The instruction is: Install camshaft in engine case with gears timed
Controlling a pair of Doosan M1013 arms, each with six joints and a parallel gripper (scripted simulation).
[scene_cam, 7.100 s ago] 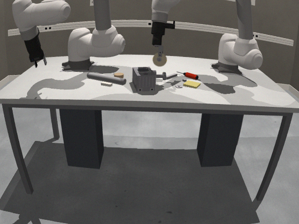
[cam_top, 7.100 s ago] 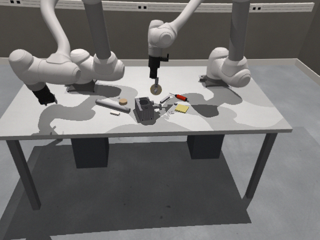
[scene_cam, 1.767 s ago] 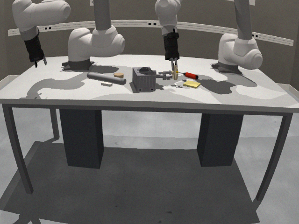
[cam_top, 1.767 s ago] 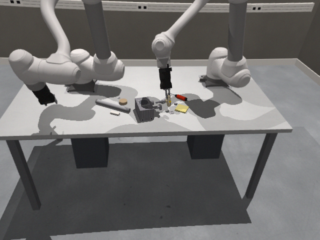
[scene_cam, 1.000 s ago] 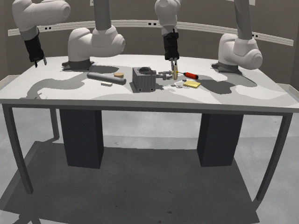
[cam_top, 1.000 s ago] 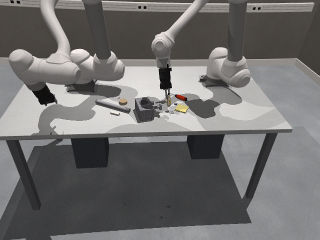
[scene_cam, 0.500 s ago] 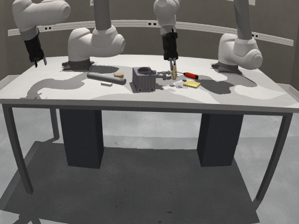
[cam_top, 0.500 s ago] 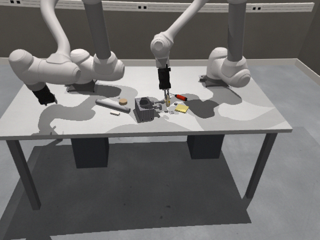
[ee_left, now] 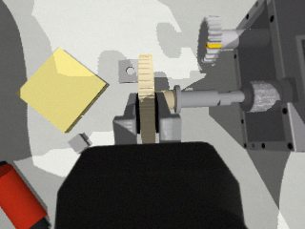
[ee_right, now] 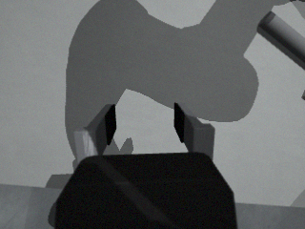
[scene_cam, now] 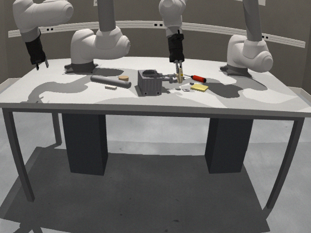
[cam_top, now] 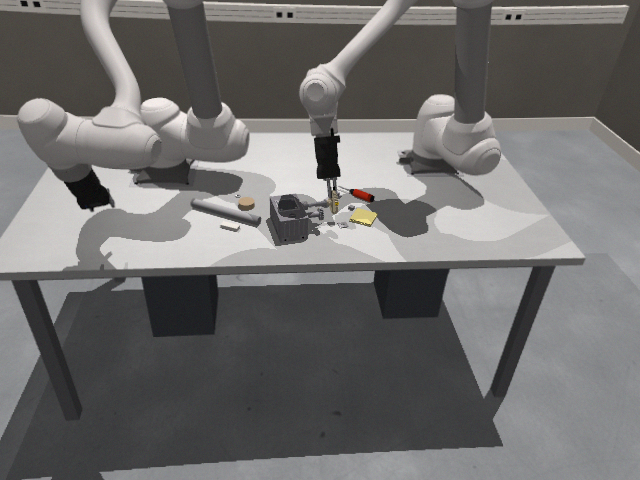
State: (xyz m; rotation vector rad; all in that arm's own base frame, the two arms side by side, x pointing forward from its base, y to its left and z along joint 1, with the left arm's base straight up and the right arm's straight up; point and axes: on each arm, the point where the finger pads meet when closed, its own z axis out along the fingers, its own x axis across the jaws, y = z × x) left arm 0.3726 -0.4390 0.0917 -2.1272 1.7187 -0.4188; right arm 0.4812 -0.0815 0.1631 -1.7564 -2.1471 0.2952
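Now: the small crank gear 8 cm ahead of my left hand, 5 cm to the right of it and 3 cm below it. Also, from my left hand: small grey cube (9 cm below, 8 cm to the left, 3 cm behind); then grey bar (9 cm behind, 8 cm below, 1 cm to the left); then small holed plate (9 cm below, 6 cm ahead, 3 cm to the left).
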